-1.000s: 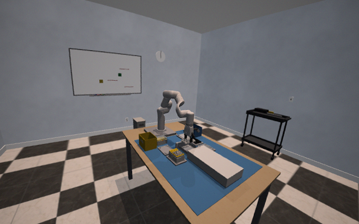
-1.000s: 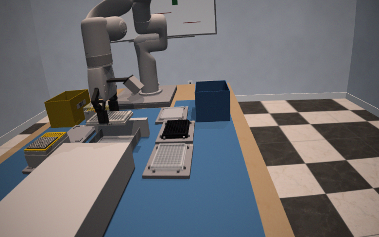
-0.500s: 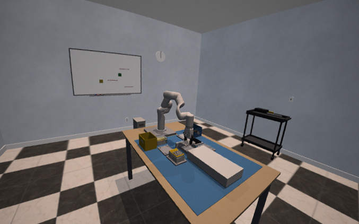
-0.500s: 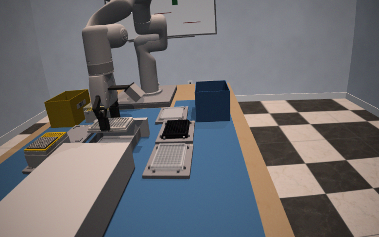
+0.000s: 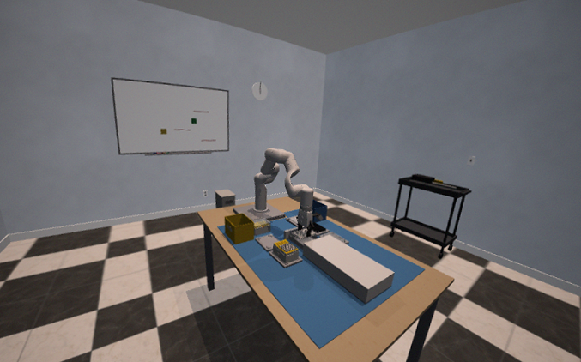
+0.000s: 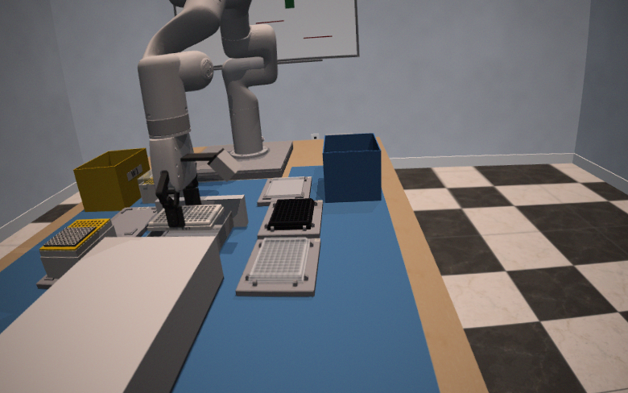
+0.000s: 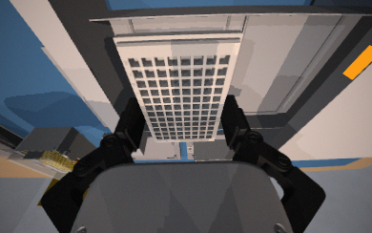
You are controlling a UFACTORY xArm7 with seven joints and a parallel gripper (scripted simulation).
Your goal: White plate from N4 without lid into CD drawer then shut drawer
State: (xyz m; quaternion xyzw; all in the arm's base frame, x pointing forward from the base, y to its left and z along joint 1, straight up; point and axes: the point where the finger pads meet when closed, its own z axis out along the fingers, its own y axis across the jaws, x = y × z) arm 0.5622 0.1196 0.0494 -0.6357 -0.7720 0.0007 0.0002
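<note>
Now: the drawer 30 mm ahead of my hand, 10 mm to the left of it and 50 mm below it. From my hand the other things lie so: yellow tip box (110 mm ahead, 180 mm to the right, 20 mm below); then clear plate (40 mm ahead, 200 mm to the left, 60 mm below); then white plate (10 mm below).
</note>
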